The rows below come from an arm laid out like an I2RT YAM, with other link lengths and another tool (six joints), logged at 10 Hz.
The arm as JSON. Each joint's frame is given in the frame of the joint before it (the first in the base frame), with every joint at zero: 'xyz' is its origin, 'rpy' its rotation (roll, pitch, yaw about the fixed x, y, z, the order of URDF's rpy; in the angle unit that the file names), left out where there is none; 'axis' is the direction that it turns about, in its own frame. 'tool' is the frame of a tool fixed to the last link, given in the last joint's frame.
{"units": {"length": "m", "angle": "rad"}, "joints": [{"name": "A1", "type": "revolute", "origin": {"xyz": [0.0, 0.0, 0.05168]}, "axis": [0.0, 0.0, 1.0]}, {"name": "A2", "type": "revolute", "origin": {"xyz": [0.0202, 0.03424, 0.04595]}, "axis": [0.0, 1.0, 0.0]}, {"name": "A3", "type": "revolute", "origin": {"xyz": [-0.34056, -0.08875, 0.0]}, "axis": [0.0, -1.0, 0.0]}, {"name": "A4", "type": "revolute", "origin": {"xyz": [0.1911, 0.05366, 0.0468]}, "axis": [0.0, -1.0, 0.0]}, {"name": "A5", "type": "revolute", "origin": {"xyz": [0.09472, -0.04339, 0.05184]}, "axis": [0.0, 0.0, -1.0]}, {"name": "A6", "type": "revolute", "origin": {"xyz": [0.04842, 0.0, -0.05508]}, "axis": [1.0, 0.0, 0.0]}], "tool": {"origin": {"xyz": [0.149, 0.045, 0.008], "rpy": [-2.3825, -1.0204, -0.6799]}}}
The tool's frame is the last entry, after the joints.
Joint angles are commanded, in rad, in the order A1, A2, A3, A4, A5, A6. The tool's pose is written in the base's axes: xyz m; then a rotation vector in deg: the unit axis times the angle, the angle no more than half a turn. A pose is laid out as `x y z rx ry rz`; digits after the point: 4 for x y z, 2 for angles.
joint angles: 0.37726, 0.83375, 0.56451, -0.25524, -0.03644, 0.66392
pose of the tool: 0.2397 0.0879 0.2251 -128.77 28.36 -27.91
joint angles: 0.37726, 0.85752, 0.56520, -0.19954, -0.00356, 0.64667
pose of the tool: 0.2515 0.0863 0.2337 -128.65 28.32 -31.49
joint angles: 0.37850, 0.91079, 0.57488, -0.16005, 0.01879, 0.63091
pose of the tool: 0.2651 0.0879 0.2348 -129.78 28.65 -32.64
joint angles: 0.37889, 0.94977, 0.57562, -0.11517, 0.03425, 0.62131
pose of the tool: 0.2761 0.0894 0.2365 -130.11 28.77 -33.90
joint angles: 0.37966, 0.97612, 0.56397, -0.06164, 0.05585, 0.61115
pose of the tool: 0.2852 0.0890 0.2380 -130.17 28.95 -35.89
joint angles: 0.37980, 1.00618, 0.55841, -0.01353, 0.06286, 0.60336
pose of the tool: 0.2936 0.0911 0.2399 -130.06 28.65 -37.02
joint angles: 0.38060, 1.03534, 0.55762, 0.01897, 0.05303, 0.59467
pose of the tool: 0.2993 0.0961 0.2399 -130.20 27.64 -36.89
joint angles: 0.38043, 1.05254, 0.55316, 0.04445, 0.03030, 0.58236
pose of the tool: 0.3010 0.1020 0.2396 -130.24 25.84 -36.36
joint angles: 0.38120, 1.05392, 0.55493, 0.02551, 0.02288, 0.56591
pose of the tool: 0.2983 0.1033 0.2344 -131.59 24.99 -35.44
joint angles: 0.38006, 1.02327, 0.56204, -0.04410, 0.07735, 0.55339
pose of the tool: 0.2931 0.0896 0.2267 -134.23 27.81 -36.53
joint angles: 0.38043, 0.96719, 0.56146, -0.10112, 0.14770, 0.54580
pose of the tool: 0.2857 0.0719 0.2259 -135.61 30.99 -39.77
